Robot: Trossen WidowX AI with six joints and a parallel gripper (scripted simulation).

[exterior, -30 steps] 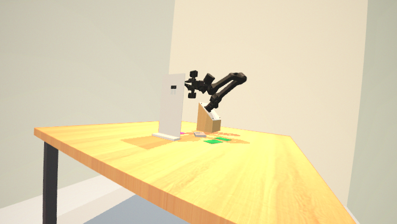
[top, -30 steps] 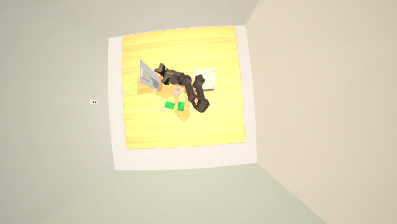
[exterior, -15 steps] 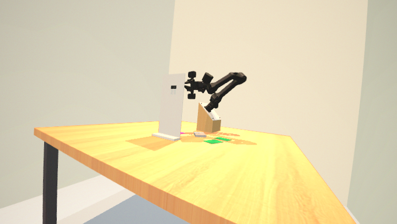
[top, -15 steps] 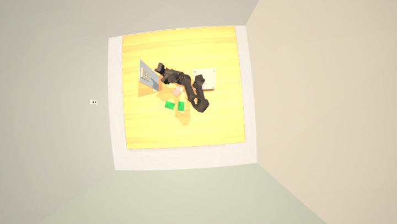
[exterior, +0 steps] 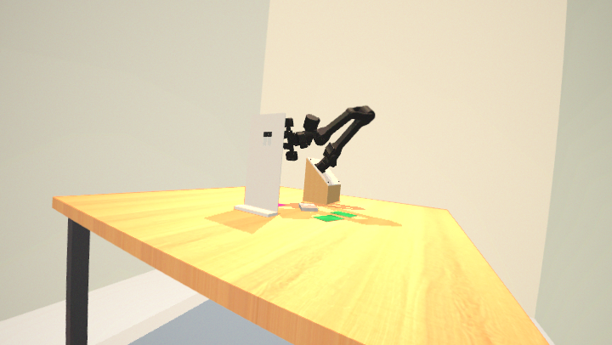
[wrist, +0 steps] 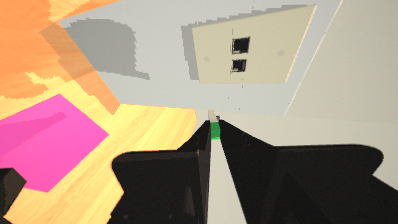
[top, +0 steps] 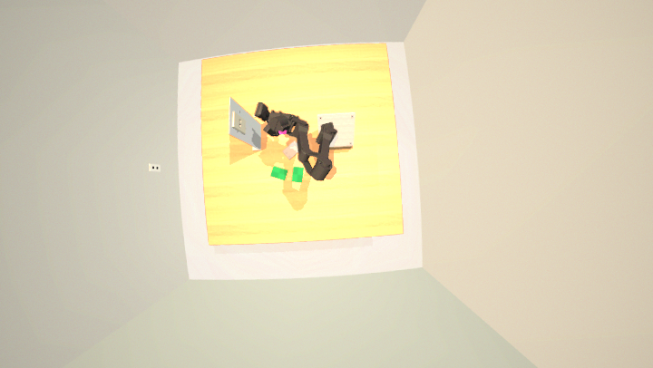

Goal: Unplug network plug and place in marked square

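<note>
The magenta marked square lies 50 mm behind my gripper tip, 30 mm to the right of it and 270 mm below it. Also, from my gripper tip: green network plug: right at my gripper tip; grey panel: 100 mm ahead, 20 mm to the left, 100 mm below.
</note>
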